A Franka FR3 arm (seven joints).
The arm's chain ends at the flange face. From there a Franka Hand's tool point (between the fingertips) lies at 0.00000 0.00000 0.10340 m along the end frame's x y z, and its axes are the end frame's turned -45 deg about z.
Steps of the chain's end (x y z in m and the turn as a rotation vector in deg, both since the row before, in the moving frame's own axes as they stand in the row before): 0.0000 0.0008 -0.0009 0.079 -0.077 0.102; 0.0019 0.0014 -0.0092 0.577 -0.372 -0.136; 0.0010 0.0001 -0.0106 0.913 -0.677 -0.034; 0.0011 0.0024 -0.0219 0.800 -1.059 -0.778; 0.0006 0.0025 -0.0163 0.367 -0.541 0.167
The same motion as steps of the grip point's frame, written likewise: -0.0006 0.0004 -0.0009 0.110 0.001 0.102; 0.0006 0.0011 -0.0092 0.671 0.145 -0.136; 0.0009 -0.0013 -0.0106 1.124 0.167 -0.034; -0.0013 0.0001 -0.0219 1.315 -0.183 -0.778; -0.0016 0.0010 -0.0163 0.642 -0.123 0.167
